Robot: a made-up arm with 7 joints.
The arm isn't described. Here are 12 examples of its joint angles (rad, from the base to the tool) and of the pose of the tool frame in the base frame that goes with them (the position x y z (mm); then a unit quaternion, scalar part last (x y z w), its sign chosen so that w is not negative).
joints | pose
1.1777 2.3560 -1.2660 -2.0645 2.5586 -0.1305 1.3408 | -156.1 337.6 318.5 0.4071 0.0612 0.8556 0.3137
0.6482 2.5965 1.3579 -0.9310 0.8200 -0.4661 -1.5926 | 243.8 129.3 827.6 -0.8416 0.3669 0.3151 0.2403
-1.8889 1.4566 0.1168 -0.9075 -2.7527 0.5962 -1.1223 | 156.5 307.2 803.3 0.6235 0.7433 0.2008 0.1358
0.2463 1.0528 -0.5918 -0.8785 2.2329 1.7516 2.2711 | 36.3 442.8 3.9 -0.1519 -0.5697 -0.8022 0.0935
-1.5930 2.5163 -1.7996 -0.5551 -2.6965 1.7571 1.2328 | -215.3 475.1 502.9 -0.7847 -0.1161 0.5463 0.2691
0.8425 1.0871 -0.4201 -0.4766 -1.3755 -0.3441 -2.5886 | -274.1 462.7 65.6 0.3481 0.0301 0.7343 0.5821
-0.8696 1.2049 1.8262 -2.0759 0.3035 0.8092 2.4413 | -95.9 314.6 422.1 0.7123 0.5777 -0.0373 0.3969
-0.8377 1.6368 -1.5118 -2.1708 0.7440 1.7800 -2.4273 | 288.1 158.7 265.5 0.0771 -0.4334 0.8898 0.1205
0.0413 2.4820 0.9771 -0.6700 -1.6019 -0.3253 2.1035 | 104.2 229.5 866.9 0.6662 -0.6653 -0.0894 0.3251
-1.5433 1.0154 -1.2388 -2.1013 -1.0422 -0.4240 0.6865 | 265.8 -125.9 473.7 -0.1340 0.5528 0.8000 0.1910
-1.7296 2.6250 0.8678 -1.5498 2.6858 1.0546 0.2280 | -385.6 119.6 559.6 -0.0306 -0.8440 -0.4766 0.2440
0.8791 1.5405 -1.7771 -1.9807 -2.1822 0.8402 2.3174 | -299.4 178.8 219.1 -0.2326 -0.1072 -0.2549 0.9324
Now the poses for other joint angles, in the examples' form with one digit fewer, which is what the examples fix.
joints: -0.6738 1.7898 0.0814 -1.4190 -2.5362 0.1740 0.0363
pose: 260 270 606 -0.833 -0.385 0.246 0.313
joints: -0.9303 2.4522 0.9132 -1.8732 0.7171 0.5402 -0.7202
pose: -235 7 706 -0.816 0.527 0.123 0.203
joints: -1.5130 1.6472 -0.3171 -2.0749 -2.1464 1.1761 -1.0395
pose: 154 53 607 -0.715 -0.237 -0.625 0.202
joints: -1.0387 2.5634 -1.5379 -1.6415 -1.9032 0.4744 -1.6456
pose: 70 387 450 -0.099 -0.698 0.335 0.625
